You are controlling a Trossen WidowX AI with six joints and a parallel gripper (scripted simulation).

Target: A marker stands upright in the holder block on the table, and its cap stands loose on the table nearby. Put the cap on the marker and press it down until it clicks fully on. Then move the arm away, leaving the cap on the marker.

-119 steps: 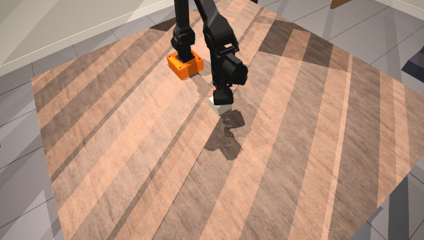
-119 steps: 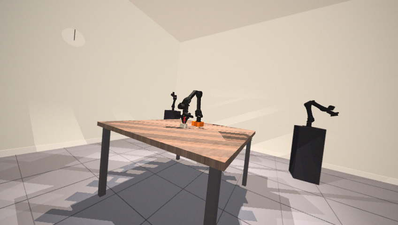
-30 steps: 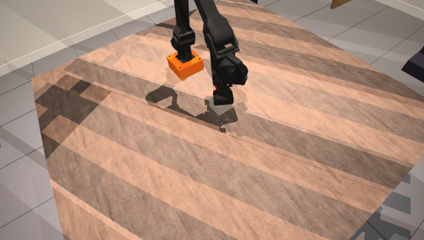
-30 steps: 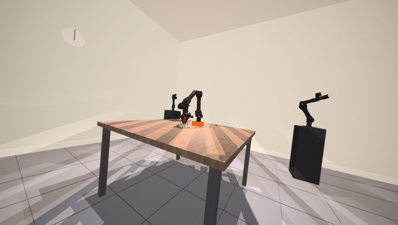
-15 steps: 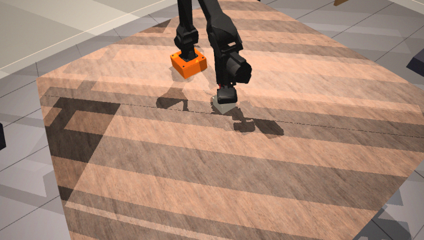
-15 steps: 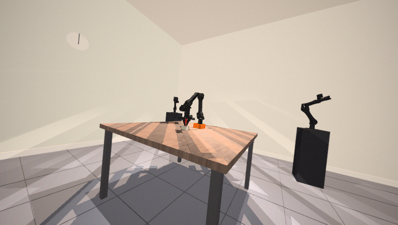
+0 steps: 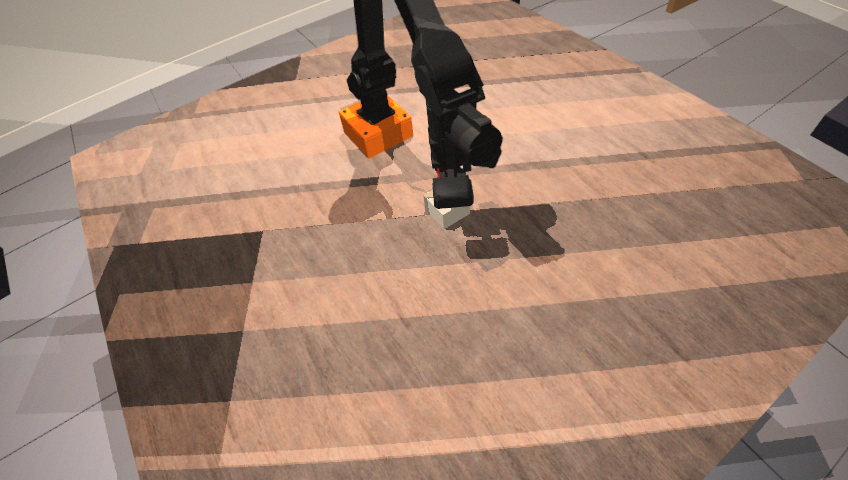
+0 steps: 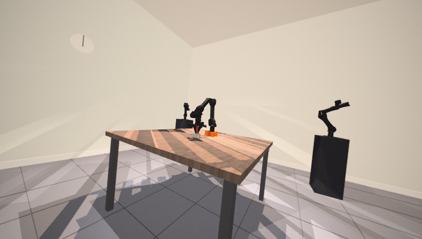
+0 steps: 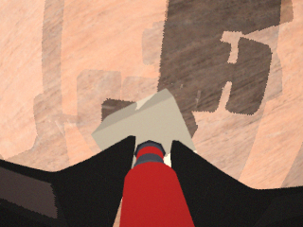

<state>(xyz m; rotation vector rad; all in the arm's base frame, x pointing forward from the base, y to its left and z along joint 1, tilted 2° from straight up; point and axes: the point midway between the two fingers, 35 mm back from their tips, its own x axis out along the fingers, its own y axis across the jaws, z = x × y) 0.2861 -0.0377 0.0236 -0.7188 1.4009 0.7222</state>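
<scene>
My gripper tip is now 1 cm to the left of the red cap and 5 cm below it. From my gripper tip the other things lie so: holder block: 1 cm behind, 1 cm to the right, 2 cm below.
</scene>
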